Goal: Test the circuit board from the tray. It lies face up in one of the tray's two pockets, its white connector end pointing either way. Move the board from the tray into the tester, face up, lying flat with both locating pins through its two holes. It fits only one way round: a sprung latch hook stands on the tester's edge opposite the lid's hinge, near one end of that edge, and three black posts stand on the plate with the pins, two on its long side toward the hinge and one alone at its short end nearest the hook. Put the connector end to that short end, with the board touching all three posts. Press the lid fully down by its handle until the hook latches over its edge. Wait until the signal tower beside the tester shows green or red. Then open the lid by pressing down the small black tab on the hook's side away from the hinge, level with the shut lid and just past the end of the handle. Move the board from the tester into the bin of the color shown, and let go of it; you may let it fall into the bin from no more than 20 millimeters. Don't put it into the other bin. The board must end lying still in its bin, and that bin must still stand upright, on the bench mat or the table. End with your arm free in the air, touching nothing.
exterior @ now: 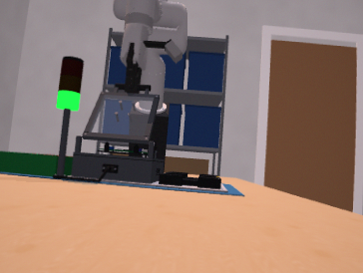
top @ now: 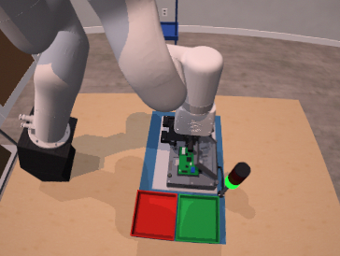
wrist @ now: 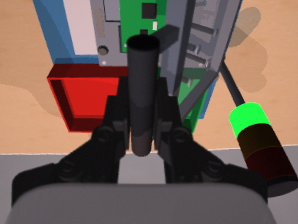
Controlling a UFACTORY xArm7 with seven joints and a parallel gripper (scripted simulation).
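Now: the green circuit board 10 mm ahead of my hand and 170 mm below it. Round my hand: tester's clear lid (50 mm ahead, 10 mm to the right, 80 mm below); tester's plate (10 mm ahead, 170 mm below); latch hook (40 mm behind, 70 mm to the left, 150 mm below).
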